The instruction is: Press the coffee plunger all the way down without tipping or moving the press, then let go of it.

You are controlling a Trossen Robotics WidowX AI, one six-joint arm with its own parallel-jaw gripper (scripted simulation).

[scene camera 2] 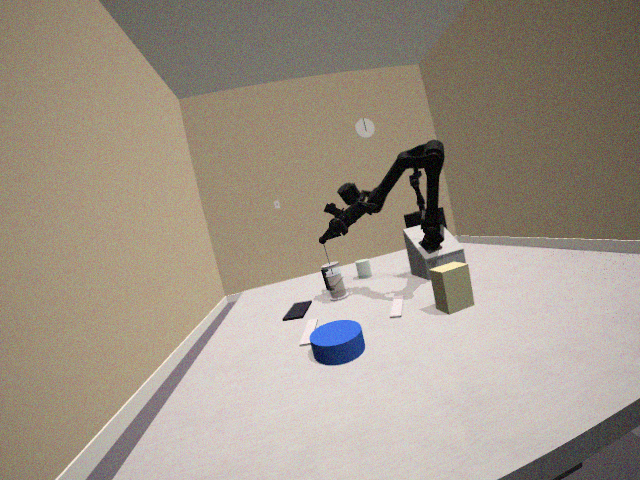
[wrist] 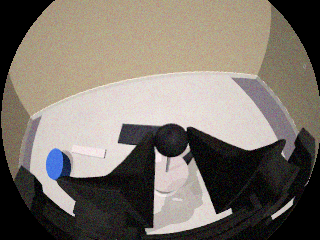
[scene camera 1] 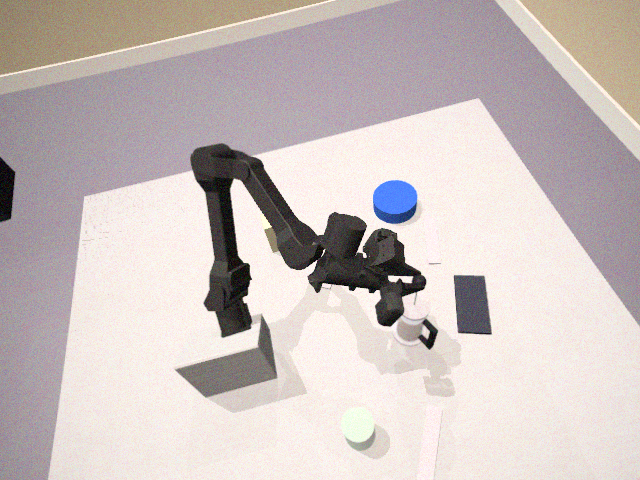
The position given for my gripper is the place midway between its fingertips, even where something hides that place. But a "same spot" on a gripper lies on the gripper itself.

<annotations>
my gripper: scene camera 2 321, 240; wrist; scene camera 1
same spot on my gripper: (scene camera 1: 402, 288) = (wrist: 281, 139)
</annotations>
